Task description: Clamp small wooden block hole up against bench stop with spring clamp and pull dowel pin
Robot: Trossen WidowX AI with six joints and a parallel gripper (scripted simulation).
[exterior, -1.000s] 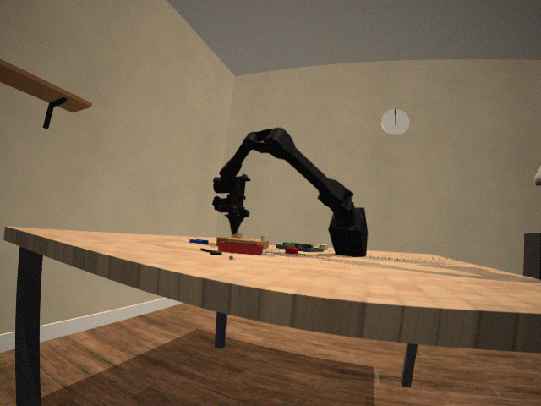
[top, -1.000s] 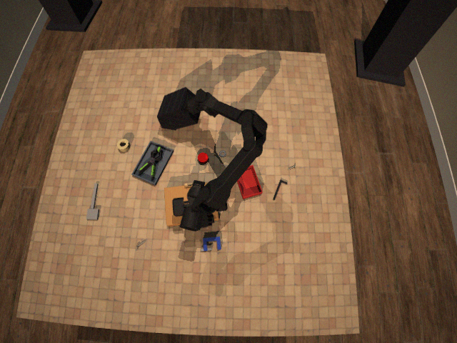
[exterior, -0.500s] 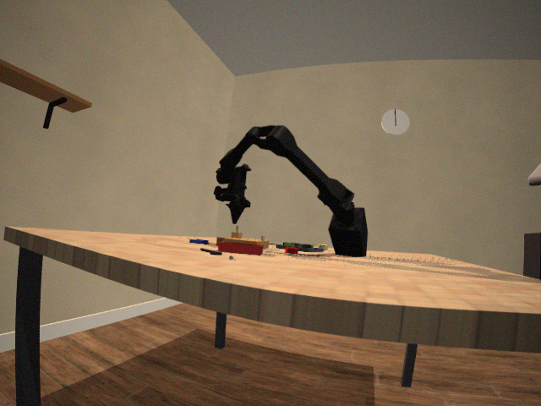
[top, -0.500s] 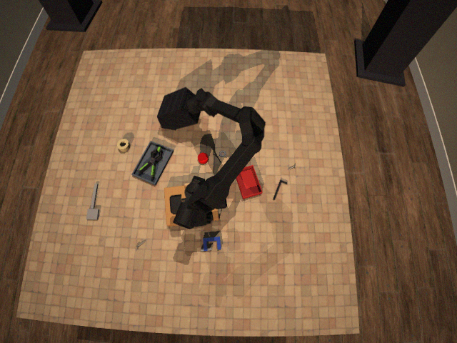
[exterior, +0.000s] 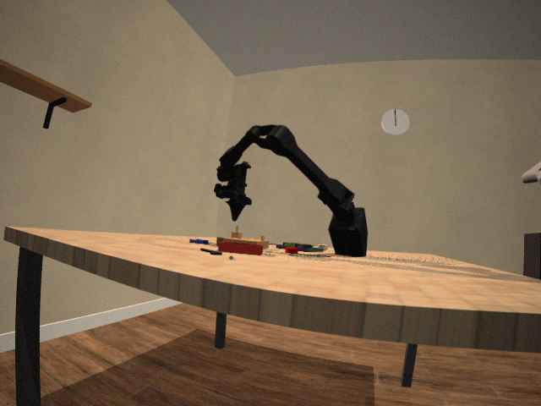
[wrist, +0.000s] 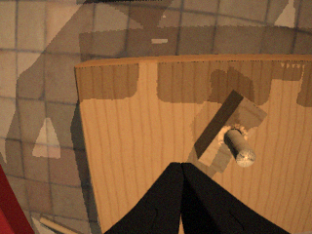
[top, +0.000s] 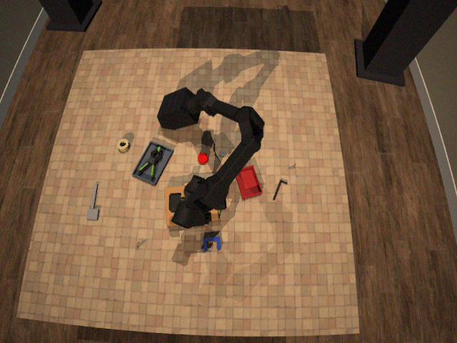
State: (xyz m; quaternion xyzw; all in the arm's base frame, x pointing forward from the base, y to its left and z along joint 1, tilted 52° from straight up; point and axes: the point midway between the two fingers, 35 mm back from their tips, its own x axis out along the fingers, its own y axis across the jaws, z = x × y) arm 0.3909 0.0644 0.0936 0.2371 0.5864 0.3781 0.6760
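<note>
Now: the dowel pin 1 cm ahead of my hand, 3 cm to the right of it and 8 cm below it. Also, from my hand: small wooden block 1 cm ahead, 3 cm to the right, 9 cm below; wooden board 2 cm behind, 5 cm to the right, 12 cm below; red bin 15 cm behind, 16 cm to the left, 12 cm below.
</note>
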